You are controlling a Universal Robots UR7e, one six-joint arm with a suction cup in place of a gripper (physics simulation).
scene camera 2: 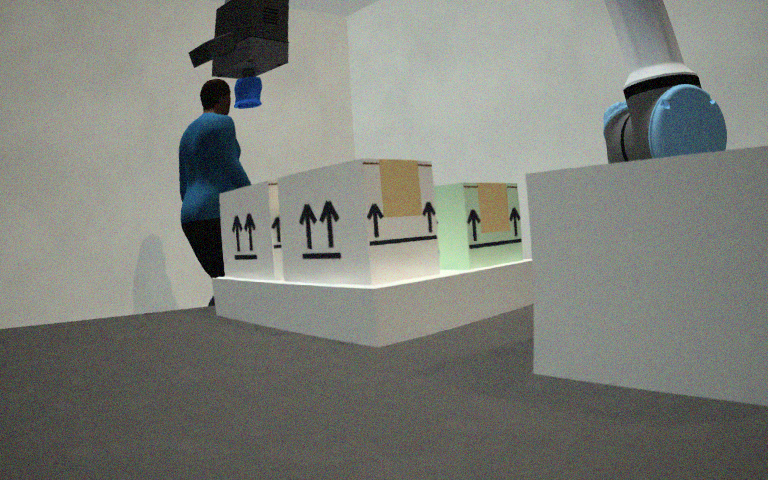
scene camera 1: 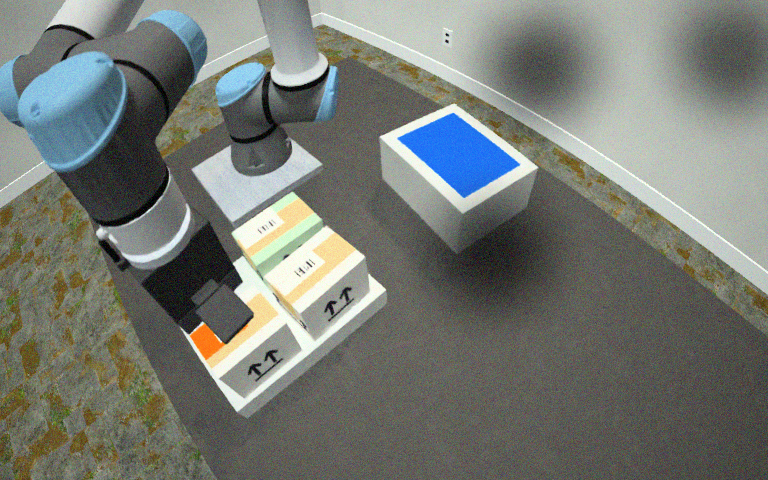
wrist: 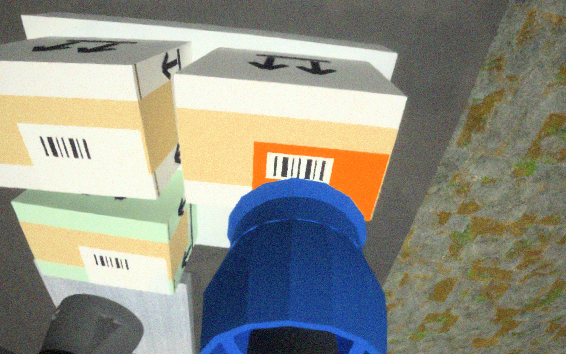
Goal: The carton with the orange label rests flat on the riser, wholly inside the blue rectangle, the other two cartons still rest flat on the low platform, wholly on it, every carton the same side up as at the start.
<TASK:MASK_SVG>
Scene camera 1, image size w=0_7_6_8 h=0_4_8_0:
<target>white carton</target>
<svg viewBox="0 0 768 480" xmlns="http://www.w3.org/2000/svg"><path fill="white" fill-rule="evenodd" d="M328 226L324 227L264 276L280 308L314 342L371 292L366 257Z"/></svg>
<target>low platform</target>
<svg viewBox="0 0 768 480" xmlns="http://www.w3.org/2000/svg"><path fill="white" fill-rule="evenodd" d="M386 289L368 274L371 292L314 342L280 308L272 291L270 292L245 260L244 256L235 261L233 265L242 278L243 283L234 292L240 296L254 285L287 322L303 351L245 399L216 376L189 337L205 323L202 322L190 335L180 328L234 409L245 418L249 418L386 305Z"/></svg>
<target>riser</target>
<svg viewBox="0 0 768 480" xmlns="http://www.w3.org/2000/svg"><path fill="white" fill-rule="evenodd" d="M452 104L379 138L382 178L457 254L526 208L538 167L456 104Z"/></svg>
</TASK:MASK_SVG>
